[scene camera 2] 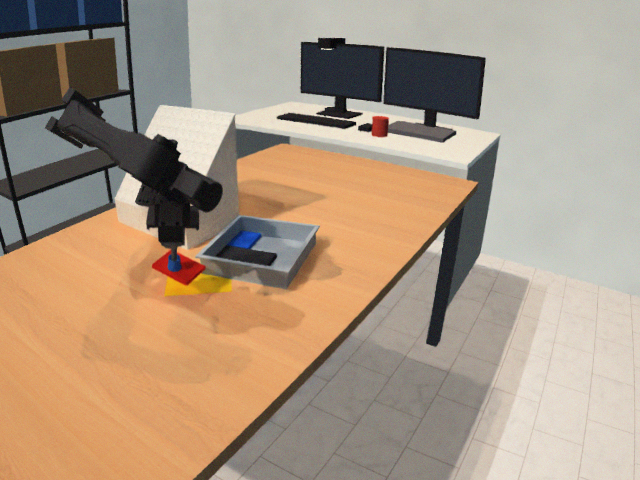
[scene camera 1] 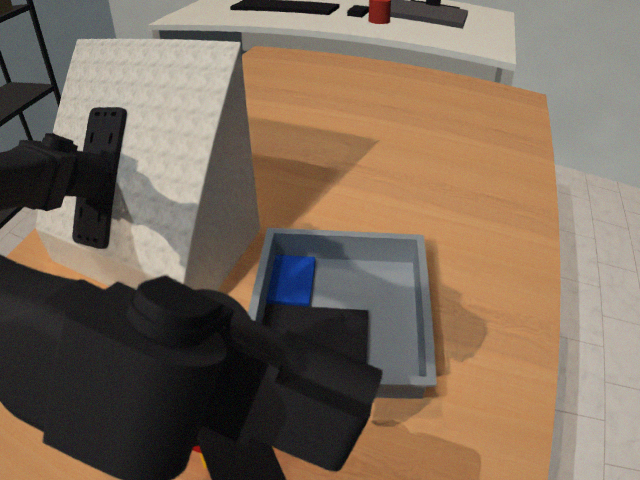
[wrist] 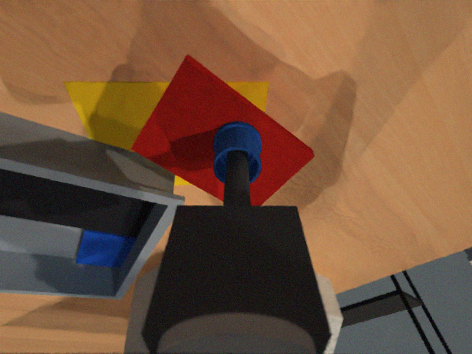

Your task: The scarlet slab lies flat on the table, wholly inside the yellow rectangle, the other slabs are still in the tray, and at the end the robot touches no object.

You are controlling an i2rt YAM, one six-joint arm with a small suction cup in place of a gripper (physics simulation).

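Places are measured from the arm's base along level axes (x ahead, y left, z up), in centimetres.
Pixels of known places: end effector, tool point: (scene camera 2: 174,270) (wrist: 237,136); arm's base, origin of the base link: (scene camera 1: 99,176).
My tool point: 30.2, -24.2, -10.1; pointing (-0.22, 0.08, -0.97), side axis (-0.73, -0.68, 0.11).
Note:
Ahead of a thing's pixels: the offset from my tool point to its middle, as dx, dy, dz. "*": to the spot under its first point.
My suction cup (scene camera 2: 174,263) (wrist: 237,145) is blue and holds the scarlet slab @(+0.3, +1.0, +0.6) (scene camera 2: 192,270) (wrist: 190,110) by its top, roughly flat above the table. The slab overlaps part of the yellow rectangle @(* +4.5, +7.3, -5.7) (scene camera 2: 214,284) (wrist: 145,95) in the second scene view and the wrist view. In the first scene view the arm hides the cup and nearly all of the slab and rectangle. The blue slab @(-2.2, +27.2, -4.9) (scene camera 1: 292,279) (scene camera 2: 244,239) (wrist: 105,248) and the black slab @(+3.9, +18.6, -4.9) (scene camera 1: 343,320) (scene camera 2: 248,255) (wrist: 60,200) lie in the grey tray @(+6.3, +22.9, -3.2) (scene camera 1: 429,310) (scene camera 2: 253,272) (wrist: 100,183).
The tray's near wall stands close beside the yellow rectangle. A white sloped block (scene camera 1: 144,67) (scene camera 2: 191,129) stands behind the arm, left of the tray. A white desk with monitors and a red mug (scene camera 1: 379,11) (scene camera 2: 379,126) stands beyond the table.

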